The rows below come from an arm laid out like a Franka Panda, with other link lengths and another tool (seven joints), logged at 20 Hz.
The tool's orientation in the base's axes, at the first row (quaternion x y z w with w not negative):
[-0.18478 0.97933 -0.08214 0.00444]
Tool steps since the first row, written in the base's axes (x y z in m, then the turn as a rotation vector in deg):
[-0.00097 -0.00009 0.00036 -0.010 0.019 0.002]
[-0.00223 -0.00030 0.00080 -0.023 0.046 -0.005]
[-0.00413 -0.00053 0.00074 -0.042 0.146 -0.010]
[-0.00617 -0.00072 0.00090 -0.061 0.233 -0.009]
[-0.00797 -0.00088 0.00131 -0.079 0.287 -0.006]
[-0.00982 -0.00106 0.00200 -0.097 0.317 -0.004]
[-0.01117 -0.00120 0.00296 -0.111 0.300 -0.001]
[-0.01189 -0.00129 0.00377 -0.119 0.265 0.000]
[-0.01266 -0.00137 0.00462 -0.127 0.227 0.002]
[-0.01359 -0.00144 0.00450 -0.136 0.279 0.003]
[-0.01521 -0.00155 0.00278 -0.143 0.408 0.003]
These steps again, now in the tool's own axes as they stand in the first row. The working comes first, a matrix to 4 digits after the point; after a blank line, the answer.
The tool's axes in the first row as the columns of a matrix, in the base's axes (used below as rounded here):
[-0.9317 -0.3612 0.0391]
[-0.3627 0.9182 -0.1592]
[0.0217 -0.1625 -0.9865]

[0.00094 0.00021 -0.00038 0.002 0.021 -0.005]
[0.00220 0.00040 -0.00083 0.005 0.051 -0.003]
[0.00406 0.00088 -0.00081 -0.014 0.151 -0.015]
[0.00603 0.00142 -0.00101 -0.028 0.237 -0.031]
[0.00777 0.00186 -0.00146 -0.031 0.293 -0.043]
[0.00958 0.00225 -0.00219 -0.025 0.327 -0.050]
[0.01091 0.00245 -0.00317 -0.005 0.316 -0.051]
[0.01163 0.00250 -0.00398 0.015 0.286 -0.047]
[0.01239 0.00256 -0.00483 0.036 0.254 -0.043]
[0.01328 0.00286 -0.00474 0.026 0.305 -0.053]
[0.01479 0.00362 -0.00309 -0.015 0.426 -0.074]

